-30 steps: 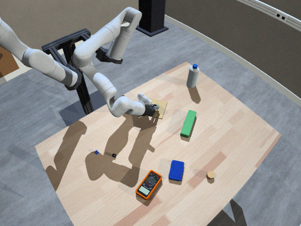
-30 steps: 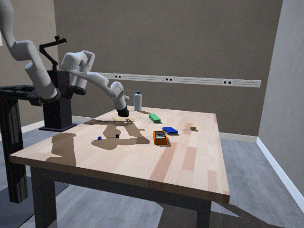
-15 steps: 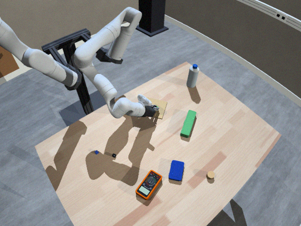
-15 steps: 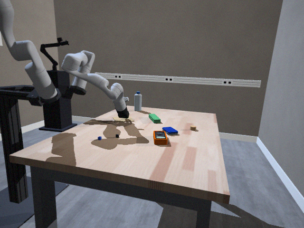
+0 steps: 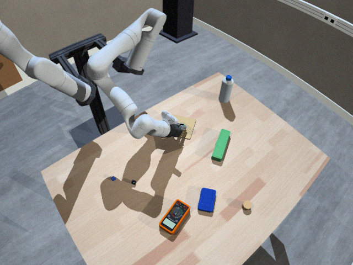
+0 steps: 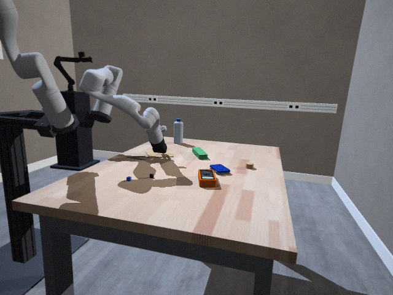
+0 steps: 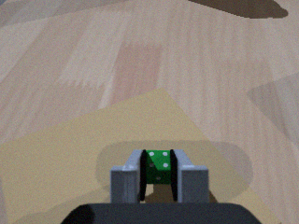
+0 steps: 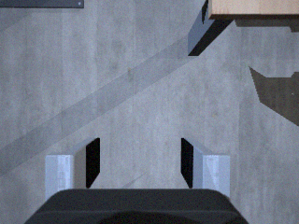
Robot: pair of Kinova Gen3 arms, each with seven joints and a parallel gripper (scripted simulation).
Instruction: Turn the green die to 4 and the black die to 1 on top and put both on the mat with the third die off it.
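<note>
The green die lies 10 mm to the left of my left hand and 10 mm below it. The rest, counted from my left hand: pale yellow square mat: 30 mm behind, 10 mm to the left, 30 mm below; black die: 80 mm ahead, 380 mm to the right, 20 mm below; bottle: 360 mm to the left, 50 mm above.
</note>
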